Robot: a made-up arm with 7 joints.
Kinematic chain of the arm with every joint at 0, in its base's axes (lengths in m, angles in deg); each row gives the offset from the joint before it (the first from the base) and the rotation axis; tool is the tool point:
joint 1: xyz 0 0 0.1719 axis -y
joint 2: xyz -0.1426 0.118 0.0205 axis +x
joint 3: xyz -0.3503 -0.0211 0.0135 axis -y
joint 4: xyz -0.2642 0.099 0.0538 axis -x
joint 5: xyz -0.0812 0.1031 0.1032 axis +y
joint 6: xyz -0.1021 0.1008 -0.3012 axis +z
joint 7: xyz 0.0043 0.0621 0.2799 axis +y
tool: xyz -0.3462 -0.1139 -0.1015
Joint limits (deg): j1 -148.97..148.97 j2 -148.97..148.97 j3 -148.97..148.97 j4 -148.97..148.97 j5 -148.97..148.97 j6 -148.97..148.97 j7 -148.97..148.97
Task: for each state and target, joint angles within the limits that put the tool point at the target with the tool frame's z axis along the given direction. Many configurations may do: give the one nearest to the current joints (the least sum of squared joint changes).
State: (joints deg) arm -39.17 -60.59 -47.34 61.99 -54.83 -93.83 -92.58
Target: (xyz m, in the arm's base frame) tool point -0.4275 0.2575 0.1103 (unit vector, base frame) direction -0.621 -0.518 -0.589
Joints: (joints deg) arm -4.97 -58.77 -52.18 56.76 -104.39 -70.39 -100.84
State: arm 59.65 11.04 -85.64 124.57 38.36 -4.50 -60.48
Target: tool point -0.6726 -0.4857 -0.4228 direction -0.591 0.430 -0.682
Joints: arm 71.44 50.27 -75.88 134.32 39.41 -17.85 -46.46
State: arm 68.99 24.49 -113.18 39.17 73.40 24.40 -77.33
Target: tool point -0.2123 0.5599 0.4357 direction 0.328 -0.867 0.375
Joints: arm 53.52 -15.69 -136.78 -6.07 80.15 49.79 -93.74
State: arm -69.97 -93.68 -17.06 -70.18 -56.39 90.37 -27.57
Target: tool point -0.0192 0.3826 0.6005 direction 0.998 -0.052 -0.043
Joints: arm -104.57 -75.99 -18.69 -55.45 -74.90 148.97 -61.89
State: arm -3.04 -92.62 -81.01 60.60 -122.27 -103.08 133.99
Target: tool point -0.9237 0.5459 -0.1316 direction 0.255 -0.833 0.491
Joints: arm 30.57 -59.31 -53.19 33.10 -89.67 -119.74 137.47
